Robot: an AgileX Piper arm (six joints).
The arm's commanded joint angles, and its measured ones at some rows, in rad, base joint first. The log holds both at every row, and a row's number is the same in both.
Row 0, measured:
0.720, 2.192, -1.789, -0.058, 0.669, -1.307
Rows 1 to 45, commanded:
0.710, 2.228, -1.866, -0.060, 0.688, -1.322
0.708, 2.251, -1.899, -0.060, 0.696, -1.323
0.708, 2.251, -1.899, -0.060, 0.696, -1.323
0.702, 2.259, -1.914, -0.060, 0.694, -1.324
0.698, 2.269, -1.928, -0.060, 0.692, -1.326
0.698, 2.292, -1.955, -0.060, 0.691, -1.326
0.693, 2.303, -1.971, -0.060, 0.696, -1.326
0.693, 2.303, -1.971, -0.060, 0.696, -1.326
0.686, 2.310, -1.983, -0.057, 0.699, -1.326
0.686, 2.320, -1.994, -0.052, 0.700, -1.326
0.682, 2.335, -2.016, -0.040, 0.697, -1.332
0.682, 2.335, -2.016, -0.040, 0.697, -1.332
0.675, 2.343, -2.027, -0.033, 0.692, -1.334
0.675, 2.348, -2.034, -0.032, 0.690, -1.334
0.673, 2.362, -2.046, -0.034, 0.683, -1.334
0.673, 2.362, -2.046, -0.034, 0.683, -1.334
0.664, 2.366, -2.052, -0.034, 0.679, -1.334
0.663, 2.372, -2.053, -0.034, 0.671, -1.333
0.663, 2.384, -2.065, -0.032, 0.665, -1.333
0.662, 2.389, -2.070, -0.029, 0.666, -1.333
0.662, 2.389, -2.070, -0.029, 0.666, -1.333
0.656, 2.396, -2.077, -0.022, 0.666, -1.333
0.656, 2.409, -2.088, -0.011, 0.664, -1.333
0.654, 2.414, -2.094, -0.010, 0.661, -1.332
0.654, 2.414, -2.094, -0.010, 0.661, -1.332
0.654, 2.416, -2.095, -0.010, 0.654, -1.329
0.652, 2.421, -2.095, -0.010, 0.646, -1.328
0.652, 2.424, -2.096, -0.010, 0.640, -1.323
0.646, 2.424, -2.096, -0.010, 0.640, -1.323
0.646, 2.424, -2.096, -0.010, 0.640, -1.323
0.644, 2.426, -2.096, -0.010, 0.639, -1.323
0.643, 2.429, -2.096, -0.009, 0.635, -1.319
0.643, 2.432, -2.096, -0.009, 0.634, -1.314
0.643, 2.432, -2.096, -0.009, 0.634, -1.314
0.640, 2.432, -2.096, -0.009, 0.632, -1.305
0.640, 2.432, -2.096, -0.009, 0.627, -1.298
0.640, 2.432, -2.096, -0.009, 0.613, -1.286
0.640, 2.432, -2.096, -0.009, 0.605, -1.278
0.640, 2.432, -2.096, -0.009, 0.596, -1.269
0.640, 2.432, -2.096, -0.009, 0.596, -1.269
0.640, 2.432, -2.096, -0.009, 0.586, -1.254
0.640, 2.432, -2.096, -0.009, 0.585, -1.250
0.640, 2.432, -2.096, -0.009, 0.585, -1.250
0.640, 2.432, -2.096, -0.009, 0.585, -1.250
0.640, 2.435, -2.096, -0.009, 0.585, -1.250
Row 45, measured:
0.640, 2.442, -2.082, -0.009, 0.619, -1.262
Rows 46 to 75, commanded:
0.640, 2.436, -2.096, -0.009, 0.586, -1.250
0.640, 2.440, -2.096, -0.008, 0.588, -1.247
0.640, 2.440, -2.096, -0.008, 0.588, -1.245
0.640, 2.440, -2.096, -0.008, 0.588, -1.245
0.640, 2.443, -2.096, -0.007, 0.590, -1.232
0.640, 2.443, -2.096, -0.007, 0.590, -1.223
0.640, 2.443, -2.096, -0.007, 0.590, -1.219
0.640, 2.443, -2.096, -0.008, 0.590, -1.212
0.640, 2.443, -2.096, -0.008, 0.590, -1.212
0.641, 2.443, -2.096, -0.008, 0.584, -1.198
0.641, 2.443, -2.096, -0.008, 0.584, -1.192
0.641, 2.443, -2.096, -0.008, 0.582, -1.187
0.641, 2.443, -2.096, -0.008, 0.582, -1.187
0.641, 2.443, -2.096, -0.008, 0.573, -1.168
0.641, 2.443, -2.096, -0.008, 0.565, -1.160
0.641, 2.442, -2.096, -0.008, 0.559, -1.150
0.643, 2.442, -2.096, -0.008, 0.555, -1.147
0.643, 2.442, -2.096, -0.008, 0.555, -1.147
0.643, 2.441, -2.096, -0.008, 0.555, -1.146
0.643, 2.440, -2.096, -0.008, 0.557, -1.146
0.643, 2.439, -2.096, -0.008, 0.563, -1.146
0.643, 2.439, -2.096, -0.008, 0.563, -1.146
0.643, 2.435, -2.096, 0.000, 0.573, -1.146
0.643, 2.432, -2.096, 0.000, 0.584, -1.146
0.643, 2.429, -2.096, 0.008, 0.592, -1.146
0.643, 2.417, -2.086, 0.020, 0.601, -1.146
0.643, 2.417, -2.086, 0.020, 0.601, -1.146
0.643, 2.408, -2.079, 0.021, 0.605, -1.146
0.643, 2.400, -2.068, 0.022, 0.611, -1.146
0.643, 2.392, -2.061, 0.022, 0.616, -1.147
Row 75, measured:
0.640, 2.428, -2.078, 0.009, 0.596, -1.151
